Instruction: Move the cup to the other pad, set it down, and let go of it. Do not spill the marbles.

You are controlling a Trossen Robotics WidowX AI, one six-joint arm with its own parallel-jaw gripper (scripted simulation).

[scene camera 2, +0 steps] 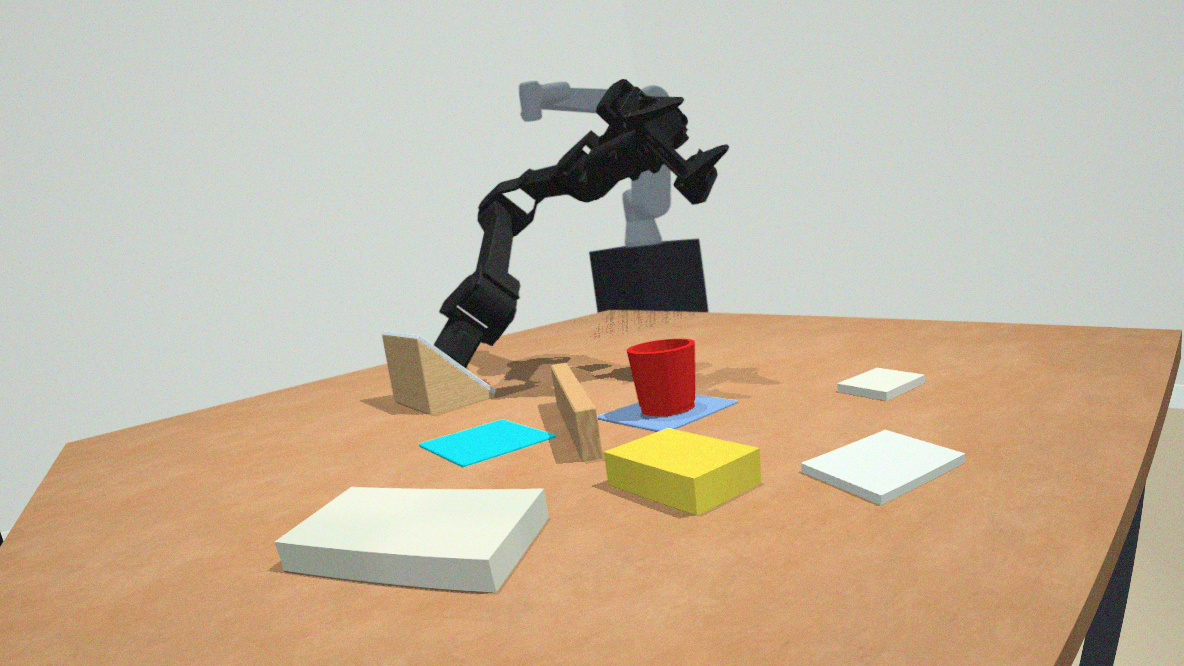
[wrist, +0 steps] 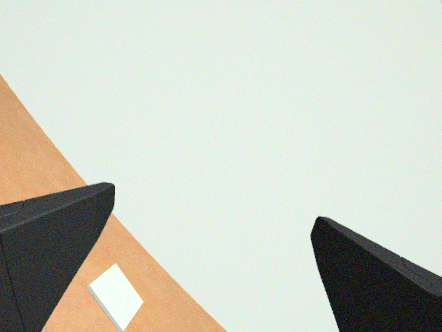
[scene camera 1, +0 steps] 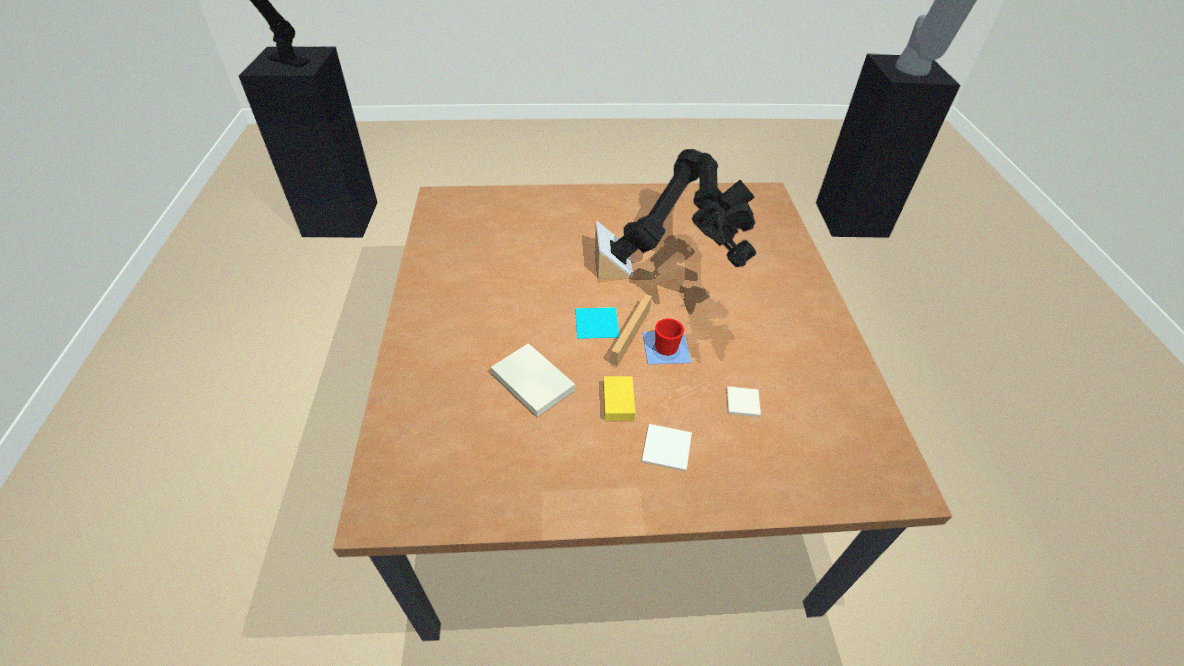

Path:
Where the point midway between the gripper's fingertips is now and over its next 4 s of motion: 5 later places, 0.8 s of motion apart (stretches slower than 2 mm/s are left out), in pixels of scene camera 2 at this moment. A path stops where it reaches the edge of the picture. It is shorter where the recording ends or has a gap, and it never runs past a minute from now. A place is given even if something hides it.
My gripper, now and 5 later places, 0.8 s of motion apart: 705, 124; 645, 302; 631, 333; 635, 368; 637, 382; 633, 332

